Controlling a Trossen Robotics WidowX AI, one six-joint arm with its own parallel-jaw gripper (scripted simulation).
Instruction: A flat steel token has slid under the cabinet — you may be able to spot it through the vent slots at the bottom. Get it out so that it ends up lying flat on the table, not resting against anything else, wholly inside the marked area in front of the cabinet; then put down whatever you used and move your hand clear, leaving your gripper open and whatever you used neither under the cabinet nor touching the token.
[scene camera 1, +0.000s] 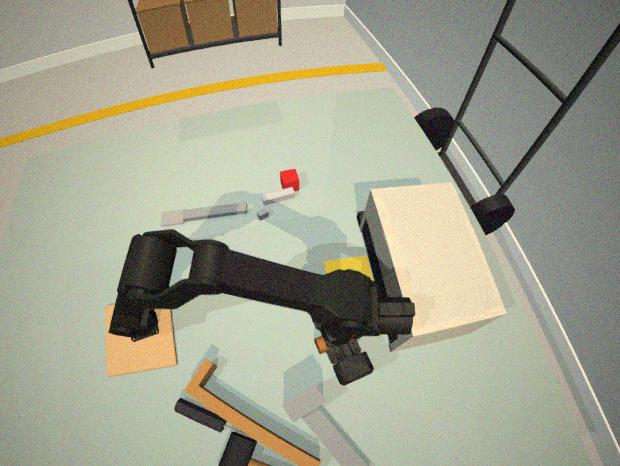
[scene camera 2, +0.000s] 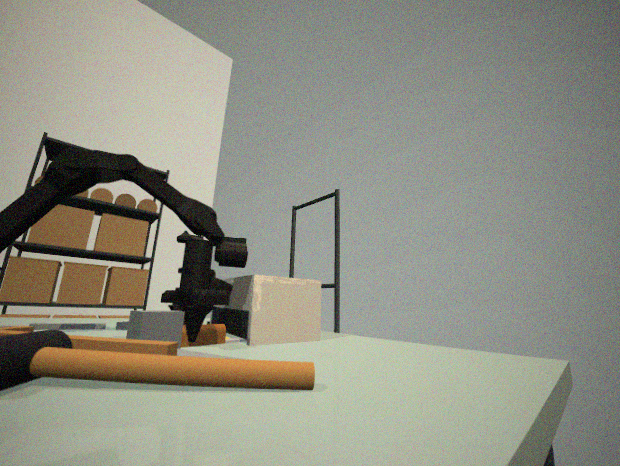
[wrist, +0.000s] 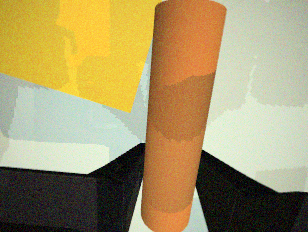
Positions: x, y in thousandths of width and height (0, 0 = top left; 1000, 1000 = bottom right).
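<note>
My gripper (scene camera 2: 302, 733), (scene camera 1: 536, 733), (wrist: 547, 653). Grey block (scene camera 2: 256, 698); out of frame in the wrist view. Screwdriver (scene camera 1: 314, 885); out of frame in the wrist view. Cream cabinet (scene camera 1: 678, 525), (scene camera 2: 427, 666).
</note>
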